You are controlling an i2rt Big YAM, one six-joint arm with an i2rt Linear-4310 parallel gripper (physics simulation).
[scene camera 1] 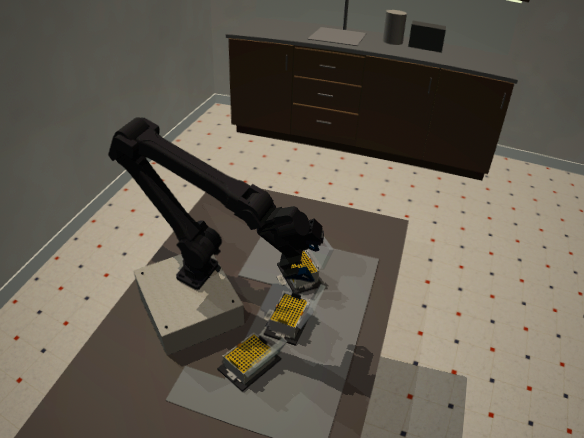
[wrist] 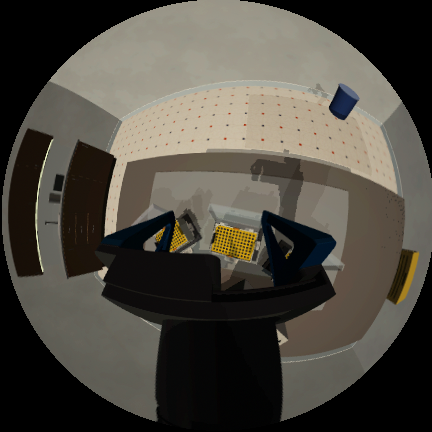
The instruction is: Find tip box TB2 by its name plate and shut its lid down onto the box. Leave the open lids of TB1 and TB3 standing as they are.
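Places are measured from the arm's base along level axes (x back, y right, z up), in metres.
Pixels of known places: gripper, fingertip midpoint: [scene camera 1: 315, 265] [wrist: 217, 215]; arm's base, link origin: [scene camera 1: 197, 271].
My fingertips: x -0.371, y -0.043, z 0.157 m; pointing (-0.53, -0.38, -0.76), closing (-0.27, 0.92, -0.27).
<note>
Ahead of a thing's pixels: the offset from my fingertips to its top centre. "spot": to the spot under its first point. Level surfaces: height alone.
TB2, the middle tip box {dx +0.068, dy +0.002, dz -0.200 m} [scene camera 1: 289, 311] [wrist: 234, 243] with a yellow rack, stands with its clear lid {spot: dx -0.012, dy +0.003, dz -0.130 m} [scene camera 1: 315, 300] [wrist: 235, 215] open and upright on its side away from the arm base. The front tip box {dx +0.099, dy +0.200, dz -0.200 m} [scene camera 1: 247, 354] has its clear lid open; in the wrist view it is mostly behind the right finger. The far tip box {dx +0.127, dy -0.201, dz -0.200 m} [scene camera 1: 308, 264] [wrist: 171, 237] has its clear lid [scene camera 1: 326, 254] open and is partly hidden by the gripper. Name plates are too small to read. My gripper [scene camera 1: 308, 260] [wrist: 217, 215] is open and empty, raised above the boxes.
The boxes stand on a grey mat {dz -0.274 m} [scene camera 1: 367, 280] [wrist: 327, 200]. The arm's pale base block [scene camera 1: 210, 310] is beside them. A dark cabinet [scene camera 1: 400, 105] [wrist: 85, 210] stands at the back. The wrist view shows a blue bin [wrist: 344, 102] and a yellow object [wrist: 404, 277] farther off.
</note>
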